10 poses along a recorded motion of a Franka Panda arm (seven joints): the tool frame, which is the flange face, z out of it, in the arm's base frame.
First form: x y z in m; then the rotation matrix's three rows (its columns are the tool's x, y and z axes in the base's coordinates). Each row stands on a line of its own.
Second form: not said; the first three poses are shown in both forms.
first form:
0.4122 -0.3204 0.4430
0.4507 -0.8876 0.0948
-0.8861 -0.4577 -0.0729
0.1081 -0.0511 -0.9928
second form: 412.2 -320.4 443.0 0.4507 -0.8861 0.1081 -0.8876 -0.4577 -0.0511
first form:
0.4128 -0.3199 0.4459
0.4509 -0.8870 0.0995
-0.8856 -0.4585 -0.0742
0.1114 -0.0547 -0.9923
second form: 412.8 -319.9 445.9 0.4509 -0.8856 0.1114 -0.8870 -0.4585 -0.0547
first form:
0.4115 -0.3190 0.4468
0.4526 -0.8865 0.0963
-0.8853 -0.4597 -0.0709
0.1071 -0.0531 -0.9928
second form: 411.5 -319.0 446.8 0.4526 -0.8853 0.1071 -0.8865 -0.4597 -0.0531
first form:
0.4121 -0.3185 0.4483
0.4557 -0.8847 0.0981
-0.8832 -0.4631 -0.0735
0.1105 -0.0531 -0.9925
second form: 412.1 -318.5 448.3 0.4557 -0.8832 0.1105 -0.8847 -0.4631 -0.0531
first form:
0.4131 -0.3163 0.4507
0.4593 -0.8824 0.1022
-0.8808 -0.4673 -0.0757
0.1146 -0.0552 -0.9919
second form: 413.1 -316.3 450.7 0.4593 -0.8808 0.1146 -0.8824 -0.4673 -0.0552
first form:
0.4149 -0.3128 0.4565
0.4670 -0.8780 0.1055
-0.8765 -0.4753 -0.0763
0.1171 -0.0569 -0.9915
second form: 414.9 -312.8 456.5 0.4670 -0.8765 0.1171 -0.8780 -0.4753 -0.0569
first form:
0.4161 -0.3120 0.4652
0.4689 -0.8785 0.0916
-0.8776 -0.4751 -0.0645
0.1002 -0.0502 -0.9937
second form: 416.1 -312.0 465.2 0.4689 -0.8776 0.1002 -0.8785 -0.4751 -0.0502
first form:
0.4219 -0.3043 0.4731
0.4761 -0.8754 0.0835
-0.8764 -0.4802 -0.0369
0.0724 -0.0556 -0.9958
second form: 421.9 -304.3 473.1 0.4761 -0.8764 0.0724 -0.8754 -0.4802 -0.0556
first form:
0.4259 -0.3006 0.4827
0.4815 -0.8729 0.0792
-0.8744 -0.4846 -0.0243
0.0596 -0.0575 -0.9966
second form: 425.9 -300.6 482.7 0.4815 -0.8744 0.0596 -0.8729 -0.4846 -0.0575
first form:
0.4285 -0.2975 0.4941
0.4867 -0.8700 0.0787
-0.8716 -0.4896 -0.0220
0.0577 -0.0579 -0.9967
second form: 428.5 -297.5 494.1 0.4867 -0.8716 0.0577 -0.8700 -0.4896 -0.0579
